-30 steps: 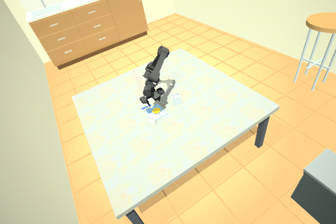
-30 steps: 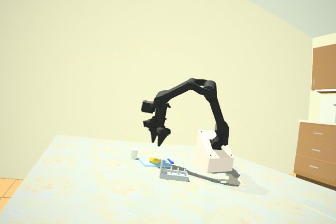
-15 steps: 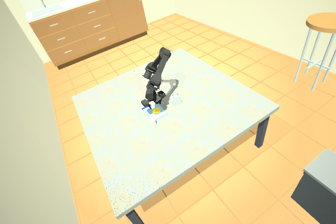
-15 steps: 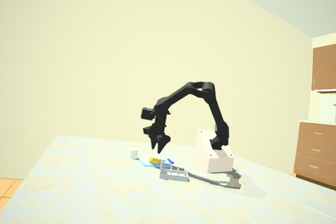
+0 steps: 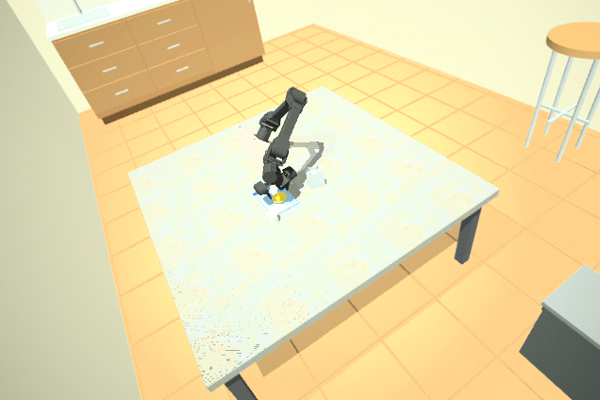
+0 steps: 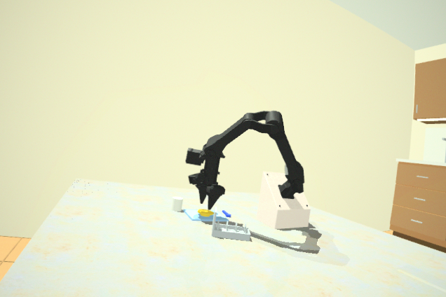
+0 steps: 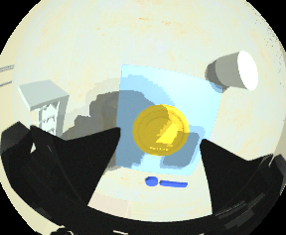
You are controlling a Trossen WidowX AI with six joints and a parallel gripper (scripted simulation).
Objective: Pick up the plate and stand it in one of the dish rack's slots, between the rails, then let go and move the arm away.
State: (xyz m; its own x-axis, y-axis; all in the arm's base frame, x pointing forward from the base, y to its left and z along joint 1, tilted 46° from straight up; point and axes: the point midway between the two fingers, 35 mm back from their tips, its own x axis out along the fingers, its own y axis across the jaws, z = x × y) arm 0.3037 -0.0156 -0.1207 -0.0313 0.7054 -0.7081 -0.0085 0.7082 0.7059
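Now: gripper tip 20 mm above the plate and 10 mm past it. From my gripper tip the other things lie so: light blue mat (40 mm below, 10 mm to the right, 10 mm behind); then blue utensil (110 mm behind, 40 mm below, 30 mm to the right); then white cup (90 mm to the right, 90 mm ahead, 20 mm below).
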